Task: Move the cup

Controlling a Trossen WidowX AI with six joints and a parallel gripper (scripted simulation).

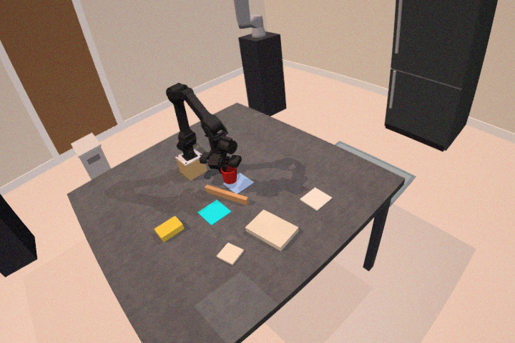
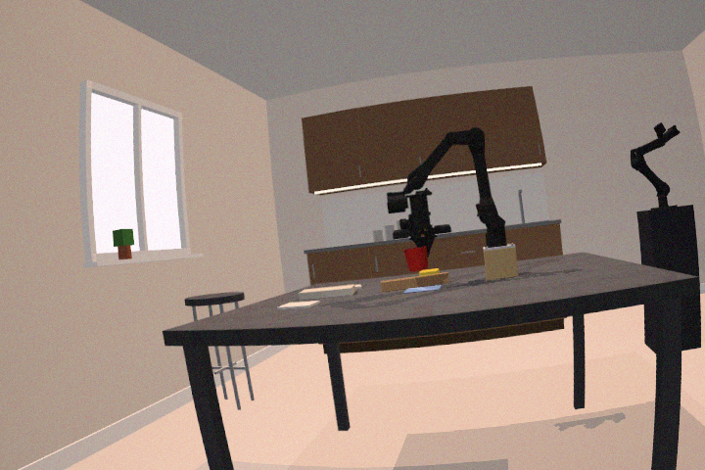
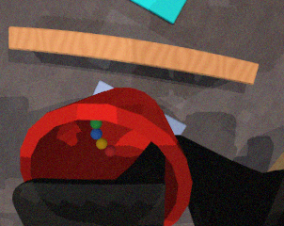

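The cyan pad is 9 cm ahead of my gripper tip, 13 cm to the right of it and 10 cm below it. From my gripper tip the other things lie so: wooden bar (5 cm ahead, 3 cm to the right, 9 cm below); then red cup (3 cm ahead, 2 cm to the left); then pale blue pad (1 cm ahead, 6 cm to the left, 10 cm below).
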